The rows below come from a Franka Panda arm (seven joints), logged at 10 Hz.
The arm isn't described. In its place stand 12 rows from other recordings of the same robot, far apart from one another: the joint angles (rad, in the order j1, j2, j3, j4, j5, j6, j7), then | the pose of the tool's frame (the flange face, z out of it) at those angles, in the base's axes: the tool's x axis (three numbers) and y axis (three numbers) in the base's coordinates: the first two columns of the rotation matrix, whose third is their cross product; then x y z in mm.
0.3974 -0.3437 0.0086 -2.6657 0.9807 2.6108 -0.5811 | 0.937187 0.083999 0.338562 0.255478 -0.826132 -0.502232 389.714 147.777 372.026
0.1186 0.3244 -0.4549 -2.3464 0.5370 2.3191 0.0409 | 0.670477 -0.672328 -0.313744 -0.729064 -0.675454 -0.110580 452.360 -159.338 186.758
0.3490 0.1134 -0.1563 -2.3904 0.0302 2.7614 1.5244 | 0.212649 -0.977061 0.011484 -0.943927 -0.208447 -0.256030 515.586 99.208 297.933
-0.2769 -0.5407 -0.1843 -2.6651 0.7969 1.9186 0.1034 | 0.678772 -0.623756 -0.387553 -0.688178 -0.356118 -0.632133 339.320 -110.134 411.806
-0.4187 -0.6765 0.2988 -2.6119 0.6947 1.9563 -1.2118 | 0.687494 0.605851 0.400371 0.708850 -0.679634 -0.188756 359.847 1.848 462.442
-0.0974 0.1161 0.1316 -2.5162 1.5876 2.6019 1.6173 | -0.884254 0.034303 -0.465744 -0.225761 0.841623 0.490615 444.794 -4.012 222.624
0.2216 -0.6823 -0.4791 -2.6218 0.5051 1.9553 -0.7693 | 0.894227 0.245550 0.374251 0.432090 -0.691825 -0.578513 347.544 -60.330 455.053
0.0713 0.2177 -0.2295 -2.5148 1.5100 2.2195 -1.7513 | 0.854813 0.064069 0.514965 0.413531 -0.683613 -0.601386 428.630 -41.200 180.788
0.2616 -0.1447 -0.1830 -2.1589 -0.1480 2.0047 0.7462 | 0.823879 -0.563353 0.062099 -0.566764 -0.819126 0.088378 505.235 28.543 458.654
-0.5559 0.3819 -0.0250 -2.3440 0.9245 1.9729 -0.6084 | 0.798589 -0.421999 -0.429154 -0.592280 -0.424173 -0.685041 394.648 -199.027 149.121
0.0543 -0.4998 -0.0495 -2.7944 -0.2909 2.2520 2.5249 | -0.683130 -0.712804 0.158879 -0.730041 0.672287 -0.122759 347.539 -4.517 347.251
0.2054 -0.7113 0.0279 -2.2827 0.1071 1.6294 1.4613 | 0.328731 -0.940861 -0.081951 -0.943722 -0.323903 -0.066900 322.256 90.555 607.056
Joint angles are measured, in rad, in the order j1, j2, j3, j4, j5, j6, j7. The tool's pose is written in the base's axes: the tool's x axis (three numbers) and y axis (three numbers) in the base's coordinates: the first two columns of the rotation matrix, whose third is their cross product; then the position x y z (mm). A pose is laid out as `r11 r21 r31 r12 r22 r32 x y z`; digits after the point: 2 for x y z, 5 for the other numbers.
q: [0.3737, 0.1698, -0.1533, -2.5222, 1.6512, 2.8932, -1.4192]
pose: 0.91768 -0.01288 0.39711 0.11368 -0.94918 -0.29350 429.54 33.59 207.97
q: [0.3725, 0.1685, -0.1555, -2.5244, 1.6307, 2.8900, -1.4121]
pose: 0.91855 -0.00204 0.39531 0.12282 -0.94903 -0.29027 430.00 32.52 208.27
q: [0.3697, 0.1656, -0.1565, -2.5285, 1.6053, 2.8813, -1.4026]
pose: 0.91999 0.01114 0.39178 0.13542 -0.94706 -0.29108 430.11 31.95 208.46
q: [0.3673, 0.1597, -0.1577, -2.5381, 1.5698, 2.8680, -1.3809]
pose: 0.92394 0.02327 0.38183 0.14637 -0.94370 -0.29666 428.71 31.79 208.25
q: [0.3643, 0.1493, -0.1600, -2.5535, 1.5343, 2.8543, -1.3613]
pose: 0.92813 0.03577 0.37052 0.15689 -0.94023 -0.30225 425.35 30.66 208.12
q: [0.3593, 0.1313, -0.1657, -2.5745, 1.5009, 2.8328, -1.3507]
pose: 0.93105 0.04979 0.36149 0.17147 -0.93415 -0.31297 420.36 28.10 208.93
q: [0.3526, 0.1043, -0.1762, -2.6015, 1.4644, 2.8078, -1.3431]
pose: 0.93278 0.06339 0.35484 0.18685 -0.92686 -0.32560 413.88 23.34 211.34
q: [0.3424, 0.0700, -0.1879, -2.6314, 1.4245, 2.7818, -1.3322]
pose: 0.93387 0.07236 0.35021 0.19884 -0.91904 -0.34033 406.79 17.23 215.45
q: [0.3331, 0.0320, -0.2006, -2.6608, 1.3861, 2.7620, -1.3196]
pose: 0.93377 0.07730 0.34943 0.20719 -0.91289 -0.35171 399.88 10.88 220.98
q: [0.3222, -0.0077, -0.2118, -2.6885, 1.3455, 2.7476, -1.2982]
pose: 0.93394 0.07562 0.34933 0.20863 -0.90892 -0.36102 393.60 4.40 227.47
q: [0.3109, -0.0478, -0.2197, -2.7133, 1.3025, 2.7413, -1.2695]
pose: 0.93356 0.07152 0.35123 0.20680 -0.90782 -0.36481 388.42 -1.46 234.98
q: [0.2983, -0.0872, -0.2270, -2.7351, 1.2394, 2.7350, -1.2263]
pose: 0.93383 0.07357 0.35008 0.20807 -0.90776 -0.36426 384.69 -6.95 243.13
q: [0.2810, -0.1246, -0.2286, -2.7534, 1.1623, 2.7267, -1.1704]
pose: 0.93517 0.07943 0.34518 0.21050 -0.90840 -0.36125 382.18 -11.39 251.56
